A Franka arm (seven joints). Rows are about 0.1 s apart.
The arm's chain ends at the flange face. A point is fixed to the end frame.
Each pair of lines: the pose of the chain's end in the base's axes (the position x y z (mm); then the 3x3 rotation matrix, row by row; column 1 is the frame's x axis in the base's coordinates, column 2 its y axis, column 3 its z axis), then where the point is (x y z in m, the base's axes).
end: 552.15, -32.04, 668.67; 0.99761, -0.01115, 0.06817; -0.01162, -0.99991, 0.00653; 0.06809, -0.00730, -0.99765
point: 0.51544 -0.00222 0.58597
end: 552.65, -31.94, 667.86; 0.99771, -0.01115, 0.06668; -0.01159, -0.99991, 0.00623; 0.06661, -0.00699, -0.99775
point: 0.51582 -0.00215 0.58520
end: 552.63, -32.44, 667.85; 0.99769, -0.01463, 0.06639; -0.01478, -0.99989, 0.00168; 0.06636, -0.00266, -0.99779
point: 0.51587 -0.00288 0.58508
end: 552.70, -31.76, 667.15; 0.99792, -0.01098, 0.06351; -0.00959, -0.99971, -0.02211; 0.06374, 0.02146, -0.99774
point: 0.51560 -0.00433 0.58380
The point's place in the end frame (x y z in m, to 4 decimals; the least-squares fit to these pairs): -0.0426 -0.0288 0.0802
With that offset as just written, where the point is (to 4 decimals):
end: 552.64, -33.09, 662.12; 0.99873, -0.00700, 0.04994; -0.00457, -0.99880, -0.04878; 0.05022, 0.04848, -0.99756
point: 0.5143 -0.0080 0.5786
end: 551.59, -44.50, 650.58; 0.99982, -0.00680, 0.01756; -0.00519, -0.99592, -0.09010; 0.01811, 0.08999, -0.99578
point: 0.5106 -0.0228 0.5674
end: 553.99, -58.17, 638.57; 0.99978, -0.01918, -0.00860; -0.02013, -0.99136, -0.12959; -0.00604, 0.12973, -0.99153
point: 0.5113 -0.0392 0.5556
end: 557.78, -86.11, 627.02; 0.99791, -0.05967, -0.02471; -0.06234, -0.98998, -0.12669; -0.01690, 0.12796, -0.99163
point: 0.5150 -0.0651 0.5445
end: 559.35, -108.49, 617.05; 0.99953, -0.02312, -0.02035; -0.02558, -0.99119, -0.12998; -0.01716, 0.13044, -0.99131
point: 0.5158 -0.0893 0.5345
